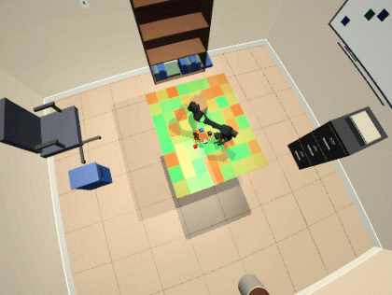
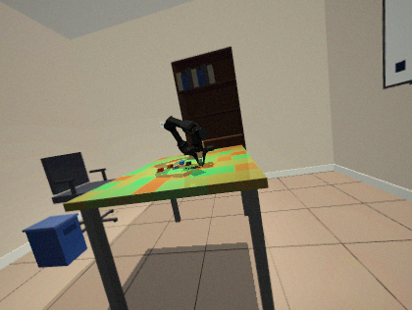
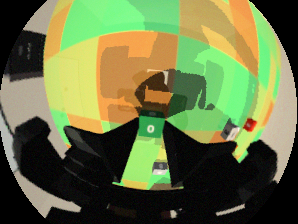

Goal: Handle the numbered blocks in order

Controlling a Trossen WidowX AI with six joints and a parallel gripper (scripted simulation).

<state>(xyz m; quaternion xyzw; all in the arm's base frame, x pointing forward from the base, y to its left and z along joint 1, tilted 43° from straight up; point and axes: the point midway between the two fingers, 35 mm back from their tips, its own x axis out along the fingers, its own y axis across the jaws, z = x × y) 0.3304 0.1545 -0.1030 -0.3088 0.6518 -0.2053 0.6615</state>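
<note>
My gripper tip is now 280 mm to the left of the red block and 40 mm short of it. Round my gripper tip: black block 110 mm to the right, 60 mm behind; grey block 130 mm behind, 50 mm to the right; green block right at my gripper tip.
</note>
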